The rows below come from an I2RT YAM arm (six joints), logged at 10 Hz.
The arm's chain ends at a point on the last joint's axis. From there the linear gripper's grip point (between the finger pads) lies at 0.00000 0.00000 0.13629 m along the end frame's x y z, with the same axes.
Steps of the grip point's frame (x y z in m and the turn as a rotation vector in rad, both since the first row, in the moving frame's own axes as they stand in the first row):
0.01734 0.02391 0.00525 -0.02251 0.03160 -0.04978
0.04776 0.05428 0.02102 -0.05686 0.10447 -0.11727
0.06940 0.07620 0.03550 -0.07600 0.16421 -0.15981
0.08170 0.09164 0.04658 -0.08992 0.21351 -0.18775
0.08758 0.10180 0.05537 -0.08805 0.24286 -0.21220
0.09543 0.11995 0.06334 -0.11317 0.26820 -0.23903
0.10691 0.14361 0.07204 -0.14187 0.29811 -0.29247
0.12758 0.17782 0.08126 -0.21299 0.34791 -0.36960
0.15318 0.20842 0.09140 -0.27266 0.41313 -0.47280
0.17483 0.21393 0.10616 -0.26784 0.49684 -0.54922
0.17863 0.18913 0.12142 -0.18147 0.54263 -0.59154
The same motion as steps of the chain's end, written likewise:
0.01296 0.02095 0.00535 -0.02251 0.03160 -0.04978
0.03313 0.04740 0.02198 -0.05686 0.10447 -0.11727
0.04641 0.06772 0.03772 -0.07600 0.16421 -0.15981
0.05189 0.08228 0.05021 -0.08992 0.21351 -0.18775
0.05383 0.09350 0.05988 -0.08805 0.24286 -0.21220
0.05791 0.10921 0.06905 -0.11317 0.26820 -0.23903
0.06480 0.13074 0.07935 -0.14187 0.29811 -0.29247
0.07729 0.15878 0.09232 -0.21299 0.34791 -0.36960
0.09272 0.18689 0.10746 -0.27266 0.41313 -0.47280
0.10438 0.19874 0.12677 -0.26784 0.49684 -0.54922
0.10583 0.18776 0.14250 -0.18147 0.54263 -0.59154

